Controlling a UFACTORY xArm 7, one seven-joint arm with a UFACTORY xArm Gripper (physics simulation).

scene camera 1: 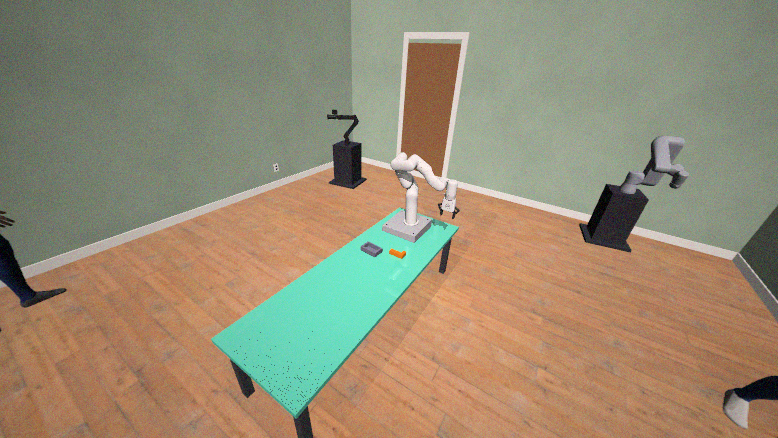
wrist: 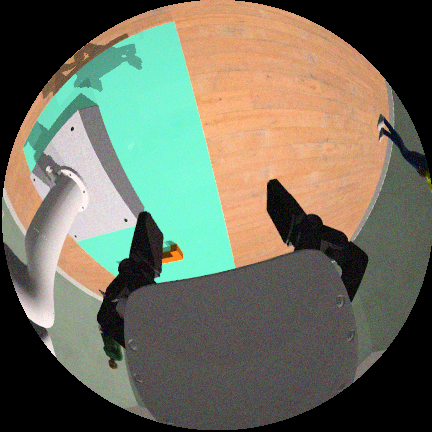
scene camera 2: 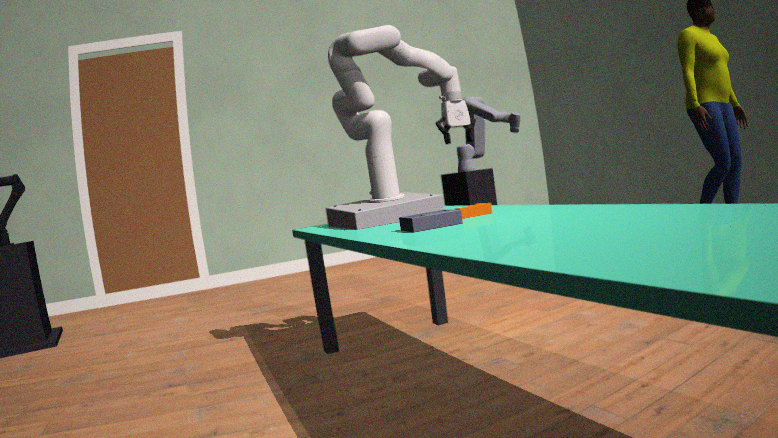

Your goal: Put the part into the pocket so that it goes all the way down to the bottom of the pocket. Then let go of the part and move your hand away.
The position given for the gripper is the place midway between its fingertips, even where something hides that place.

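Open and holding nothing, the gripper point(wrist: 209, 208) shares the scene with a dark grey pocket block point(scene camera 2: 431, 220).
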